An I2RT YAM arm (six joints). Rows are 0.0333 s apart.
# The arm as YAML. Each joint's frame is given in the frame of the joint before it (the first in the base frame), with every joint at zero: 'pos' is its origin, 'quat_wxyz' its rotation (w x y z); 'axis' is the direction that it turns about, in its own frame. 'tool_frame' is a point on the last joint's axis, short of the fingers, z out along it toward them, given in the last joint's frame.
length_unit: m
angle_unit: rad
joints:
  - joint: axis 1
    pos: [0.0, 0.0, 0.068]
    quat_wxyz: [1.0, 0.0, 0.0, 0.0]
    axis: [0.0, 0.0, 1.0]
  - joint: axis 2
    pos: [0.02, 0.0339, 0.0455]
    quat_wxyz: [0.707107, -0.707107, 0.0, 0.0]
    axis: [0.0, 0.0, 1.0]
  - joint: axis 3
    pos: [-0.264, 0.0, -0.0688]
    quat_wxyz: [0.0, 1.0, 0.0, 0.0]
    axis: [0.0, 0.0, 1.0]
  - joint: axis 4
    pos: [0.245, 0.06, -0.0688]
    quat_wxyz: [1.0, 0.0, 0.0, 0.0]
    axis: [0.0, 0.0, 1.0]
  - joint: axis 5
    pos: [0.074, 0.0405, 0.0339]
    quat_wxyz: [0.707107, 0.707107, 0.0, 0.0]
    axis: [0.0, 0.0, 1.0]
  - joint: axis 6
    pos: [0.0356, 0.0, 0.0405]
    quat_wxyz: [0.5, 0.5, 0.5, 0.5]
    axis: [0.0, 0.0, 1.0]
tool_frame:
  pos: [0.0, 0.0, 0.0]
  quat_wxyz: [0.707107, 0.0, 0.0, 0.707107]
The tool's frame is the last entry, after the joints.
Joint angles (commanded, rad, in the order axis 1, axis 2, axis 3, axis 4, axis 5, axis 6), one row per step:
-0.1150, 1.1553, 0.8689, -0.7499, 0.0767, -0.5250
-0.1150, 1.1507, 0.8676, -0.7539, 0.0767, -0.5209
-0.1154, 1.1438, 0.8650, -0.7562, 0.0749, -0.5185
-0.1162, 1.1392, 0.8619, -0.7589, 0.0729, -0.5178
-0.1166, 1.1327, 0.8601, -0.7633, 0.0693, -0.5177
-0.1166, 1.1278, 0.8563, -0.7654, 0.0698, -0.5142
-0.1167, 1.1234, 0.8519, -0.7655, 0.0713, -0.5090
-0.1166, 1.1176, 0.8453, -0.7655, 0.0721, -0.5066
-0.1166, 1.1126, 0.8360, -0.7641, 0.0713, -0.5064
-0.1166, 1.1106, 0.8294, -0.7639, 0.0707, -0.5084
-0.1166, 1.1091, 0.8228, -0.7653, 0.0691, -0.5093
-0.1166, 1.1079, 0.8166, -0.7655, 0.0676, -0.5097
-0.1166, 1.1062, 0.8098, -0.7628, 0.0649, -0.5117
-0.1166, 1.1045, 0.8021, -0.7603, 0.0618, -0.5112
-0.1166, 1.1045, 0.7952, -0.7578, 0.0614, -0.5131
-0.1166, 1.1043, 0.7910, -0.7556, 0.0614, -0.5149
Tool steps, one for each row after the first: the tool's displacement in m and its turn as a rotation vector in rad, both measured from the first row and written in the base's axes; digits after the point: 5 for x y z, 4 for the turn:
-0.00113, 0.00013, 0.00030, 0.0021, 0.0001, -0.0035
-0.00255, 0.00027, 0.00074, 0.0046, -0.0023, -0.0051
-0.00376, 0.00031, 0.00054, 0.0068, -0.0014, -0.0054
-0.00523, 0.00052, 0.00101, 0.0099, -0.0021, -0.0041
-0.00648, 0.00065, 0.00069, 0.0113, -0.0015, -0.0074
-0.00754, 0.00070, 0.00018, 0.0126, -0.0020, -0.0127
-0.00899, 0.00086, -0.00073, 0.0132, -0.0014, -0.0151
-0.01047, 0.00106, -0.00256, 0.0143, 0.0014, -0.0148
-0.01140, 0.00119, -0.00419, 0.0143, 0.0060, -0.0128
-0.01241, 0.00137, -0.00601, 0.0160, 0.0124, -0.0113
-0.01323, 0.00152, -0.00770, 0.0177, 0.0175, -0.0103
-0.01391, 0.00170, -0.00932, 0.0193, 0.0199, -0.0072
-0.01472, 0.00190, -0.01122, 0.0226, 0.0230, -0.0061
-0.01525, 0.00198, -0.01320, 0.0225, 0.0276, -0.0043
-0.01554, 0.00201, -0.01432, 0.0218, 0.0296, -0.0028

